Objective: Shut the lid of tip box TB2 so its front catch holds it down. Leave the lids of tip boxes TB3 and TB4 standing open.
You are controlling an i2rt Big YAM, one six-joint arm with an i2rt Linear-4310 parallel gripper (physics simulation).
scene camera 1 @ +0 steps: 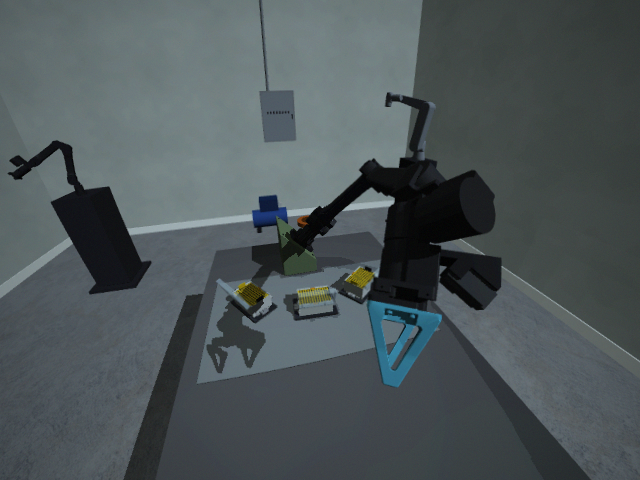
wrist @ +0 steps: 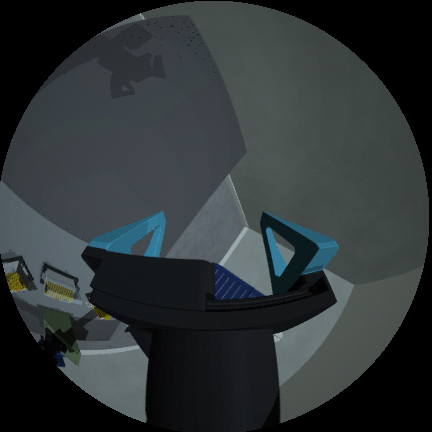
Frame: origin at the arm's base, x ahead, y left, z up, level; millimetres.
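Seen in the pictures: gripper, fingertip midpoint: [scene camera 1: 387, 374] [wrist: 212, 216]; arm's base, link origin: [scene camera 1: 300, 241].
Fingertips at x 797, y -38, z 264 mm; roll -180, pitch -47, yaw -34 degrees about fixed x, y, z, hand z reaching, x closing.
Observation:
Pixels of each thing's top centre, then the offset from my fingertips to it. "spot": a spot on its surface instead. Level surfaces: height alone.
- left box, top centre: [scene camera 1: 250, 290] [wrist: 104, 313] dy -198, dx -563, dz -305 mm
- middle box, surface spot: [scene camera 1: 315, 303] spot: dy +15, dx -423, dz -292 mm
- light mat, surface height: dz -379 mm
- dark table, surface height: dz -382 mm
Three tip boxes with yellow tip racks stand on the light mat; their labels are unreadable, so which is TB2, TB3 or TB4 cannot be told. The left box [scene camera 1: 251, 294] [wrist: 16, 282] has its pale lid [scene camera 1: 231, 292] standing open, tilted outward. The middle box [scene camera 1: 315, 303] [wrist: 59, 291] shows tips; its lid angle is unclear. The right box [scene camera 1: 358, 281] [wrist: 102, 313] shows tips; the arm hides part of it in the scene view, including its lid. My gripper [scene camera 1: 394, 383] [wrist: 212, 216] is open and empty, well above the table and apart from the boxes.
A green angled bracket [scene camera 1: 294, 260] [wrist: 62, 330] stands behind the boxes, at the arm's base. The light mat [scene camera 1: 289, 348] lies on the dark table [scene camera 1: 320, 423]. A blue object [scene camera 1: 269, 215] and an orange object stand farther back. A dark pedestal [scene camera 1: 98, 237] with another arm stands at left.

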